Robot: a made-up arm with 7 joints.
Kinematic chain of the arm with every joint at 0, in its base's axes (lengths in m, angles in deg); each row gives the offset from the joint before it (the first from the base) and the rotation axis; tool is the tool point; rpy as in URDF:
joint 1: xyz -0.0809 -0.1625 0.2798 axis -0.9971 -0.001 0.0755
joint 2: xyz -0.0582 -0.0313 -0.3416 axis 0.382 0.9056 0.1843
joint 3: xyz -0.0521 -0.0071 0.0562 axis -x
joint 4: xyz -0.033 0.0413 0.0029 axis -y
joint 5: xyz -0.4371 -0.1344 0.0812 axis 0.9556 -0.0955 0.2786
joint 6: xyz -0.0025 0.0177 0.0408 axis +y
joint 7: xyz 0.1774 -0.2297 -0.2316 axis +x
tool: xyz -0.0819 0.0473 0.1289 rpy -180 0 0
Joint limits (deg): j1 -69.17..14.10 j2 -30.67..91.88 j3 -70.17..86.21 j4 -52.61..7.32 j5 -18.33..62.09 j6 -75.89..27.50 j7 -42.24..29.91
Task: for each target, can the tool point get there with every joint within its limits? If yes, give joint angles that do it. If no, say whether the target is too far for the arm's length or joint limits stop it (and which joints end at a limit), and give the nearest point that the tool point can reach.
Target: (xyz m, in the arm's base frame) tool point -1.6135 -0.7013 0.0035
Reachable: no: too far | nearest point -0.7507 -0.4550 0.0456 | short by 0.898 m
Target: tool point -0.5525 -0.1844 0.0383
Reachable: yes | joints -42.35 -2.32 17.72 -16.00 12.29 -5.95 -14.02
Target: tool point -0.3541 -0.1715 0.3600
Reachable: yes | joints 2.52 20.38 70.55 -25.77 0.49 -25.60 -17.23
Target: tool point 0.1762 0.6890 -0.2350
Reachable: no: joint limits stop it (at a limit: joint 1, joint 2, joint 3, joint 4, joint 6, joint 7) | nearest point -0.3149 0.4561 -0.0697 | short by 0.568 m
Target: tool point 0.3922 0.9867 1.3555
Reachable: no: too far | nearest point -0.2807 0.1714 0.6183 | short by 1.289 m
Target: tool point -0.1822 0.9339 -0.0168
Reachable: no: joint limits stop it (at a limit: joint 1, joint 2, joint 3, joint 4, joint 6, joint 7) | nearest point -0.3782 0.5583 -0.0113 | short by 0.424 m
